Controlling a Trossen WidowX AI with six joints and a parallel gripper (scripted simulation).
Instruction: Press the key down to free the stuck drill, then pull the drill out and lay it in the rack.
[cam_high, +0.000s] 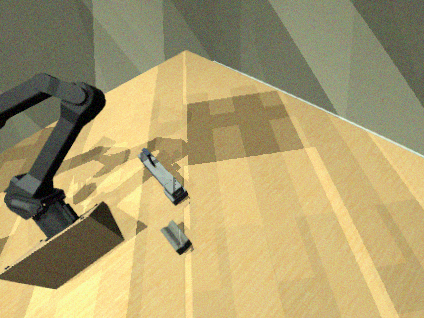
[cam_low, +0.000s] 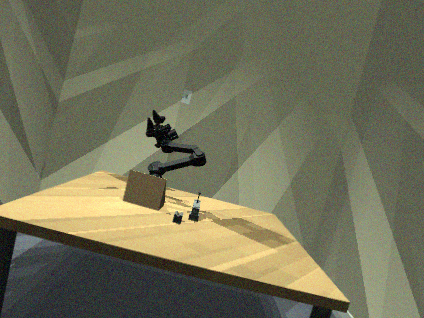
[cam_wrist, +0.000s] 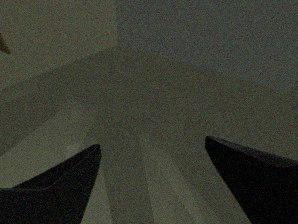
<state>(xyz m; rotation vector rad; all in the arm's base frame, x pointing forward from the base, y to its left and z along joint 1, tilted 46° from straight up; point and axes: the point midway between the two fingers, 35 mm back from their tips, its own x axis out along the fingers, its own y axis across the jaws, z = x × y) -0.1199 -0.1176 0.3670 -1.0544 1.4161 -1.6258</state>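
My gripper tip is 390 mm short of the key, 110 mm to the left of it and 380 mm above it. From my gripper tip the other things lie so: grey holder block 390 mm ahead, 140 mm to the right, 430 mm below; drill 390 mm ahead, 160 mm to the right, 420 mm below; rack 330 mm ahead, 310 mm to the right, 460 mm below.
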